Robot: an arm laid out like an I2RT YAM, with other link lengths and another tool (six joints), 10 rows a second.
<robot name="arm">
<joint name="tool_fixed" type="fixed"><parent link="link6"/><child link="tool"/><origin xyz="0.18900 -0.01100 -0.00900" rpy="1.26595 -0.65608 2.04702"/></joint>
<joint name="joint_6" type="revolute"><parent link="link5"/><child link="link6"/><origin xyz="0.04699 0.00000 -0.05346"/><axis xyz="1 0 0"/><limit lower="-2.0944" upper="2.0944"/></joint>
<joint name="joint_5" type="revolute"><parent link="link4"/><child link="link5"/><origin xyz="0.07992 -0.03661 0.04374"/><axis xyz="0 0 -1"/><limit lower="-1.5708" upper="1.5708"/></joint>
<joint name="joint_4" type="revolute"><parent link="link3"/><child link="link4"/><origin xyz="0.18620 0.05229 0.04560"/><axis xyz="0 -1 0"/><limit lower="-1.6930" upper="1.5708"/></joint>
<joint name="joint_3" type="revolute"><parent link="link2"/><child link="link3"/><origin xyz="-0.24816 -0.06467 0.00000"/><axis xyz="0 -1 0"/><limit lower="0.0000" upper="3.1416"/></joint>
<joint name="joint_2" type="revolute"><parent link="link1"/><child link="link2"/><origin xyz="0.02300 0.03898 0.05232"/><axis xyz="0 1 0"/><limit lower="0.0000" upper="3.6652"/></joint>
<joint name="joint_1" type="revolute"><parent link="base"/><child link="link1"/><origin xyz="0.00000 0.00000 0.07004"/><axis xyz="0 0 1"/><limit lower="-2.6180" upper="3.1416"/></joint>
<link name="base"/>
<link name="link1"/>
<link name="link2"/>
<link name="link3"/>
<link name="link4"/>
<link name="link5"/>
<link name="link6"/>
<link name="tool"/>
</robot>
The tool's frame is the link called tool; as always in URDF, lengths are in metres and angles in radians.
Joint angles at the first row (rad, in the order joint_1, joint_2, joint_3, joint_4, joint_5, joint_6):
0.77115 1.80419 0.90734 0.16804 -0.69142 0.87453
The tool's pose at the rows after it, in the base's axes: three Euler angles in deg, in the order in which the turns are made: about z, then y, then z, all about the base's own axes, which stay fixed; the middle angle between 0 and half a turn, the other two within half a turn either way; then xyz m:
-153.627, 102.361, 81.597, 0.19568, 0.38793, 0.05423
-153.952, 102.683, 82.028, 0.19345, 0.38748, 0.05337
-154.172, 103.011, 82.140, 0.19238, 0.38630, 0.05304
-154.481, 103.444, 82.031, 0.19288, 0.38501, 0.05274
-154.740, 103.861, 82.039, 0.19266, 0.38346, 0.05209
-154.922, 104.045, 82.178, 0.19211, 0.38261, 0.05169
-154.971, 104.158, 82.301, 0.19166, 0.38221, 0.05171
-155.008, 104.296, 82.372, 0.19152, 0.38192, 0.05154
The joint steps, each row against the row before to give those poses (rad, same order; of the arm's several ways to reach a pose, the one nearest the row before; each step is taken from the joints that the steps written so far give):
0.00461 -0.00040 0.00610 -0.01259 0.00193 -0.00761
0.00416 -0.00227 0.00271 -0.01339 0.00188 -0.01147
0.00153 -0.00497 0.00150 -0.01335 0.00343 -0.00725
0.00002 -0.00381 0.00610 -0.01752 0.00650 -0.00760
-0.00002 -0.00383 0.00339 -0.01561 0.00457 -0.00841
0.00000 -0.00189 0.00118 -0.00804 0.00077 -0.00688
0.00002 -0.00112 0.00230 -0.00684 -0.00039 -0.00379
-0.00002 -0.00002 0.00301 -0.00646 0.00038 -0.00305

